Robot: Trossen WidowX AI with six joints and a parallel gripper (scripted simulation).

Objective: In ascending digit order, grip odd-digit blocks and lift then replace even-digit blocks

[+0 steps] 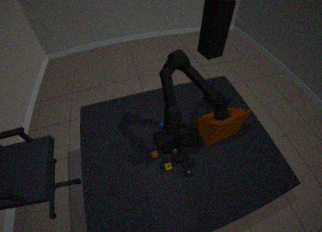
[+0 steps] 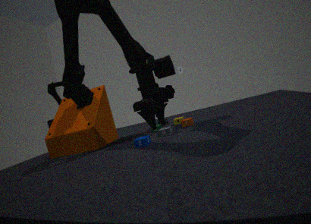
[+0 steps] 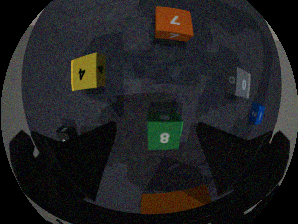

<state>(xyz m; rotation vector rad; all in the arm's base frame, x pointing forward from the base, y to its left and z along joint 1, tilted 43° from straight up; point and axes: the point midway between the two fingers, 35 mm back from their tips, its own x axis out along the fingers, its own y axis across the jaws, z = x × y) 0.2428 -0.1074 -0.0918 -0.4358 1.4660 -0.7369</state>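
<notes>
My gripper tip is 7 cm short of the yellow block and 6 cm to the right of it. Also, from my gripper tip: orange block: 10 cm ahead, 3 cm to the right; then green block: 1 cm behind; then grey block: 3 cm ahead, 11 cm to the right.
</notes>
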